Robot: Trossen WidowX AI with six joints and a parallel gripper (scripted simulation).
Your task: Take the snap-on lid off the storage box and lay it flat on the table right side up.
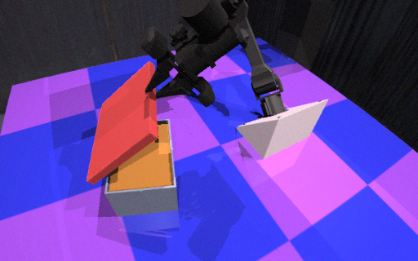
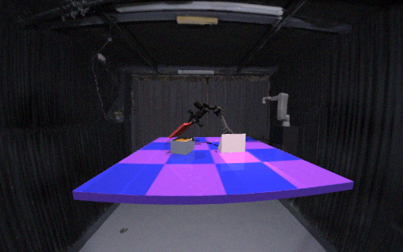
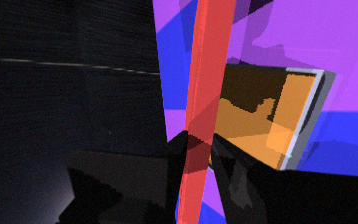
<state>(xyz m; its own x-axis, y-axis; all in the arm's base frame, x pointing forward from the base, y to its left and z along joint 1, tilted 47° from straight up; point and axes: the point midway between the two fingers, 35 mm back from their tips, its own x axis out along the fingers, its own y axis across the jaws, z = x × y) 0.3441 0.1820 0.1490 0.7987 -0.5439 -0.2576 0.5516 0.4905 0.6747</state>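
The red lid lies 60 mm ahead of my gripper tip, 10 mm to the right of it and 50 mm below it. Round my gripper tip: storage box: 40 mm ahead, 30 mm to the left, 180 mm below.
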